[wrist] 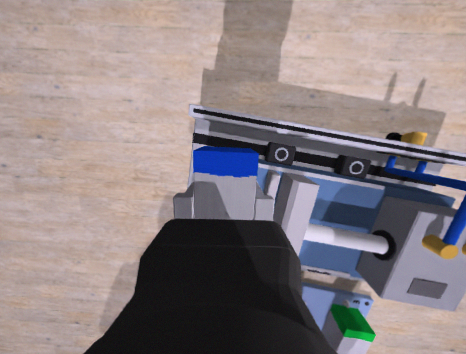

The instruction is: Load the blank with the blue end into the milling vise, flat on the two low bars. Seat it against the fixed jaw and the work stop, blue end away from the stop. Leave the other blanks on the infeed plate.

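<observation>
The blank with the blue end [225, 187] is between the two grey fingers of my gripper [226, 184], which is shut on its sides. Its blue end points to the top of the wrist view and its other end is hidden under the black gripper body. The milling vise [420, 260] lies below and to the right. Its pale jaw plate [296, 212] on the white spindle stands right of the blank, and part of one low bar [273, 184] shows between them. The fixed jaw and work stop cannot be made out. I cannot tell whether the blank touches the bars.
The infeed plate [312, 295] is at the lower right, partly hidden by my gripper body, with a green-ended blank [353, 324] on it. A long rail [320, 133] and two black blocks with rings [281, 154] [356, 167] run along the vise's upper side. A blue handle [456, 220] with yellow ends is at the right.
</observation>
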